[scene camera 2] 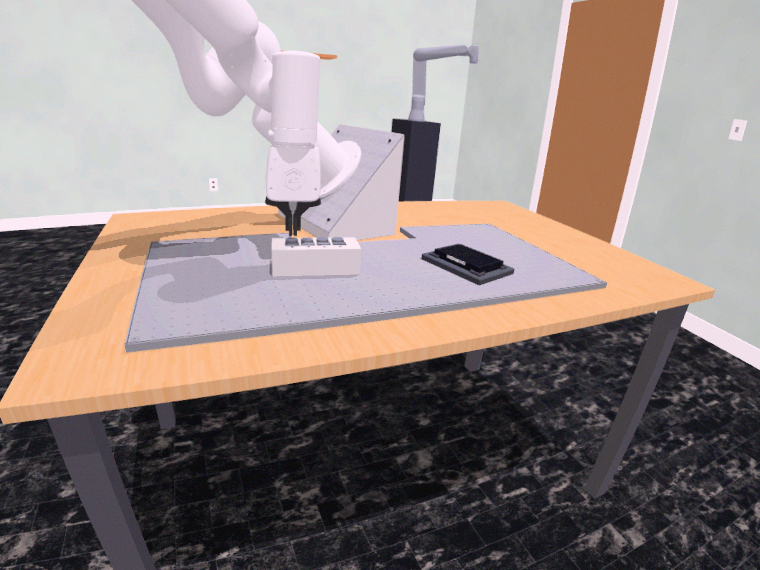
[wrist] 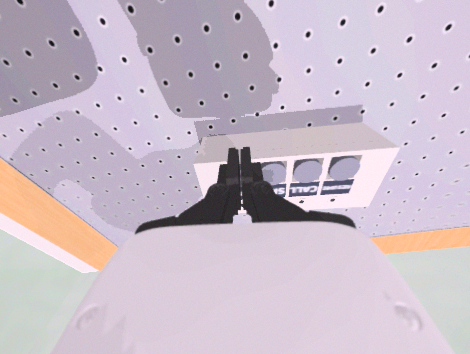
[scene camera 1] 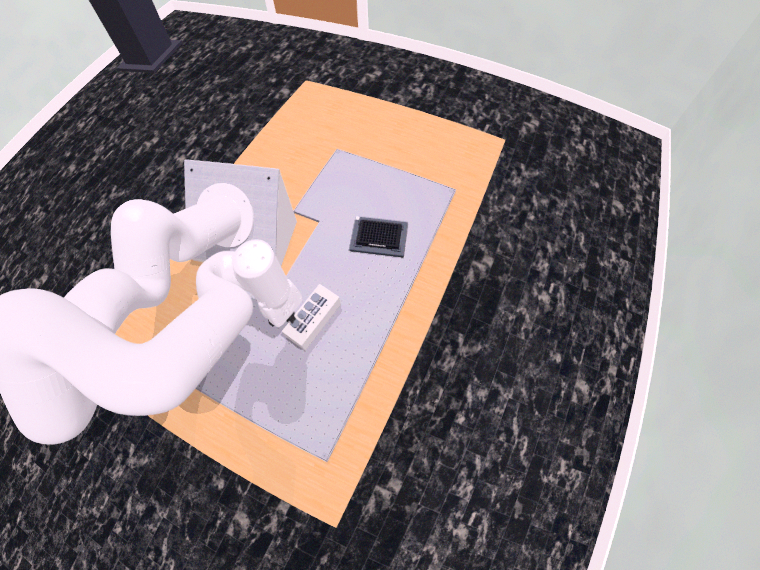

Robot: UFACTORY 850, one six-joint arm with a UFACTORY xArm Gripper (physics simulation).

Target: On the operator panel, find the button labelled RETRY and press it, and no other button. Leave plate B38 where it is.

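Observation:
The operator panel is a white box with several round grey buttons in a row. In the wrist view, the CALL button and the RESUME button show, beside a partly covered button whose label starts with S. The fingers hide the end button and its label there; RETRY is not readable. My gripper is shut and empty, pointing down, its tips at or just above that end button; contact cannot be told. A black plate lies in a dark grey holder; its label is unreadable.
The panel and holder stand on a grey perforated board on the wooden table. The arm's sloped grey mount stands behind. A dark pedestal with another arm stands beyond the table.

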